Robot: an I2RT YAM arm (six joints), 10 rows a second.
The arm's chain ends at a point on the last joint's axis. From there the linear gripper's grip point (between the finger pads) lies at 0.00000 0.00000 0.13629 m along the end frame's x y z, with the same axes.
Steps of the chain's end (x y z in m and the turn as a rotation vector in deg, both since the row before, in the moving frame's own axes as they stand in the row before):
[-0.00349, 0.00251, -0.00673, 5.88, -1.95, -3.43]
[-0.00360, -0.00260, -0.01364, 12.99, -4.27, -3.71]
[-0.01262, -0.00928, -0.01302, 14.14, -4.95, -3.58]
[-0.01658, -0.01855, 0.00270, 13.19, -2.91, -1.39]
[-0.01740, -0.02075, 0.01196, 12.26, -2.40, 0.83]
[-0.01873, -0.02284, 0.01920, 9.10, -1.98, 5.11]
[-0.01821, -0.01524, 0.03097, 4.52, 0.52, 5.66]
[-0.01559, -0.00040, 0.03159, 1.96, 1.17, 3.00]
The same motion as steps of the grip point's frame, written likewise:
[-0.00853, -0.01130, -0.00753, 5.88, -1.95, -3.43]
[-0.01465, -0.03286, -0.01750, 12.99, -4.27, -3.71]
[-0.02530, -0.04215, -0.01765, 14.14, -4.95, -3.58]
[-0.02382, -0.04955, -0.00107, 13.19, -2.91, -1.39]
[-0.02285, -0.04972, 0.00873, 12.26, -2.40, 0.83]
[-0.02245, -0.04457, 0.01740, 9.10, -1.98, 5.11]
[-0.01645, -0.02590, 0.03054, 4.52, 0.52, 5.66]
[-0.01269, -0.00499, 0.03148, 1.96, 1.17, 3.00]

